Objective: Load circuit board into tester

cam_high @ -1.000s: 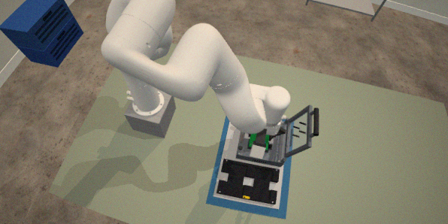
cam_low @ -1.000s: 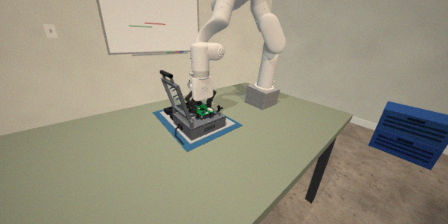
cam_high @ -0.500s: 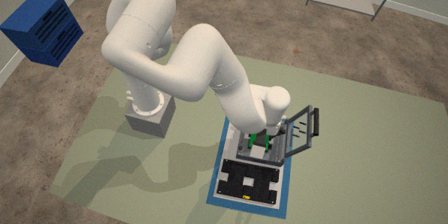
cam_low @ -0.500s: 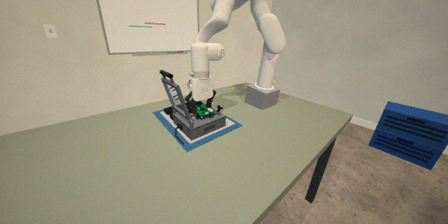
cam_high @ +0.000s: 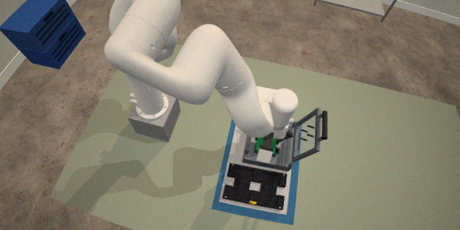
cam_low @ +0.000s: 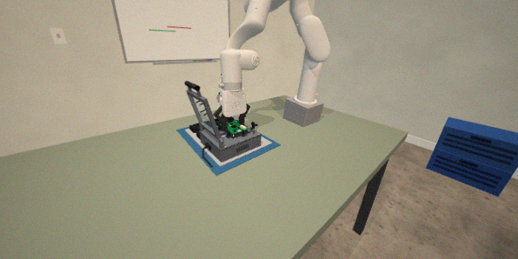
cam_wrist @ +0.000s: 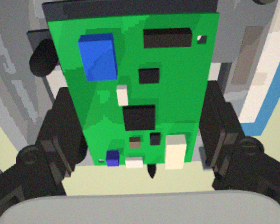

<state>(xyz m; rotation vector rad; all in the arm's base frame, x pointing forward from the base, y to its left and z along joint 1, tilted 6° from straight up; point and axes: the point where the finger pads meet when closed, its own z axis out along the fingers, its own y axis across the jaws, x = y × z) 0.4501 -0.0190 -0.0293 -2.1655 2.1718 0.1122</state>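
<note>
Right now the green circuit board is right at my hand. Also, from my hand: tester lid 130 mm ahead, 100 mm above; latch hook 60 mm behind, 60 mm to the left.
</note>
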